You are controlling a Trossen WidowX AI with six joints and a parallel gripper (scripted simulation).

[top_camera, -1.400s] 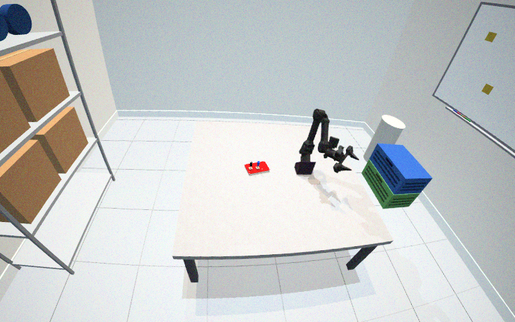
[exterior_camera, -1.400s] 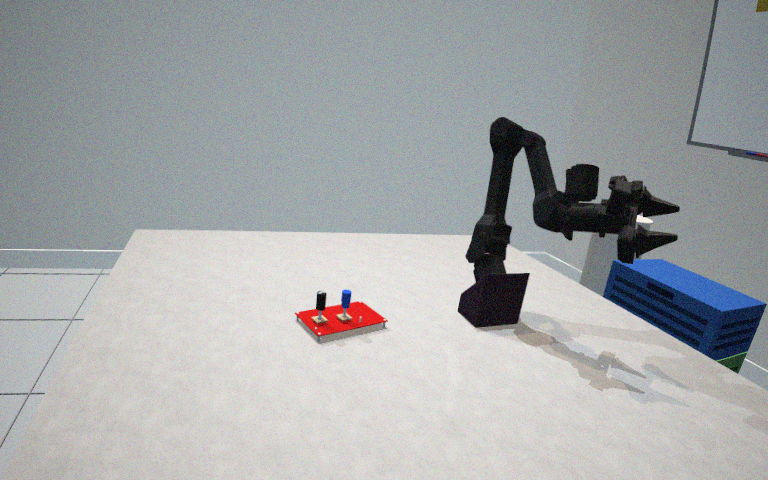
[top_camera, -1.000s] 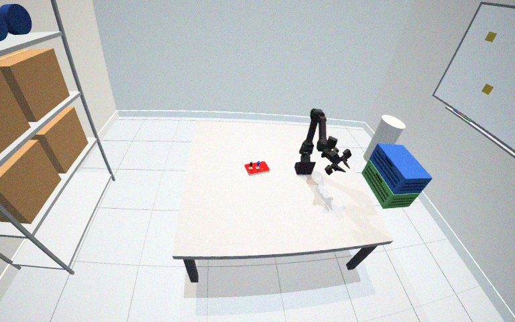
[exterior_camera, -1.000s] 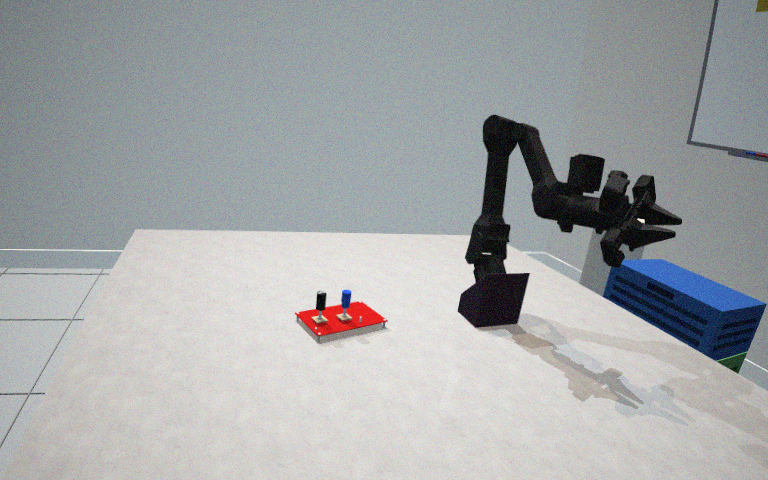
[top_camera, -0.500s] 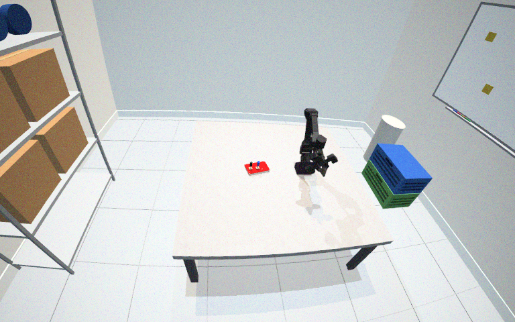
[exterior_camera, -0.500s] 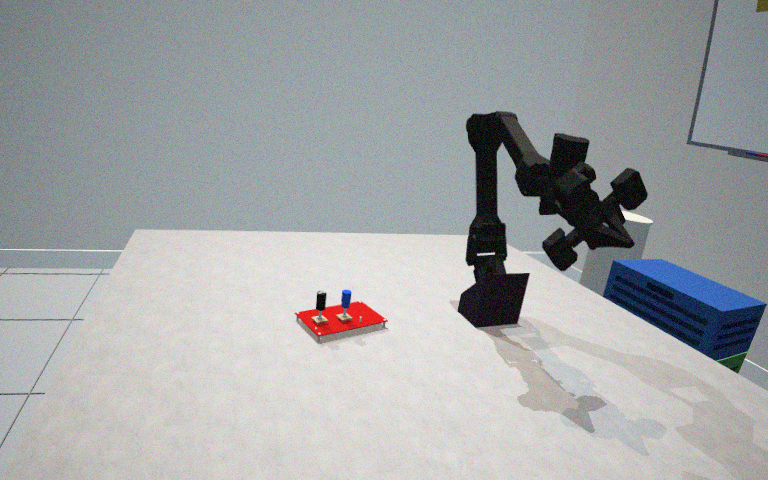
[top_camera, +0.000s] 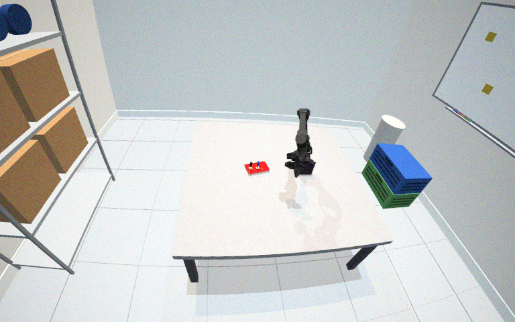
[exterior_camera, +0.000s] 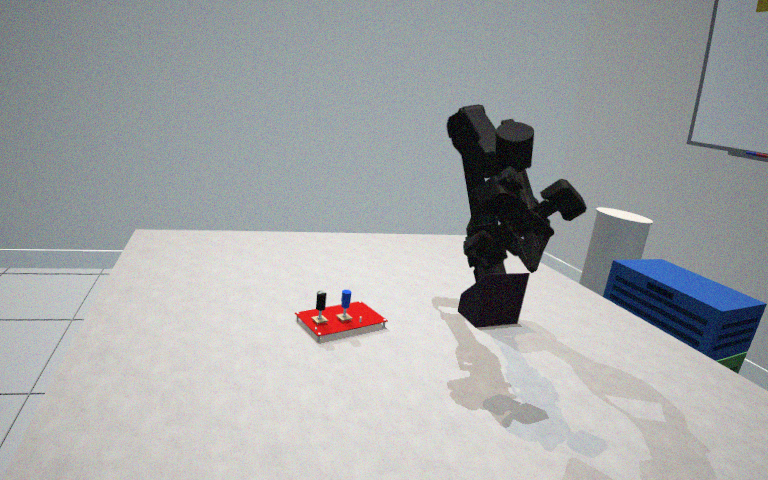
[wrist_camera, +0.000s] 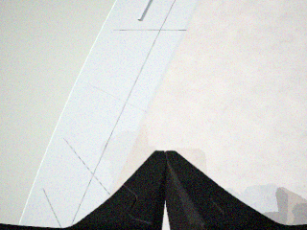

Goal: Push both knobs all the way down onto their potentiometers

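My gripper tip is now 290 mm to the left of the blue knob, 200 mm short of it and 180 mm above it. The rest, counted from my gripper tip: black knob: 280 mm to the right, 250 mm ahead, 180 mm below.
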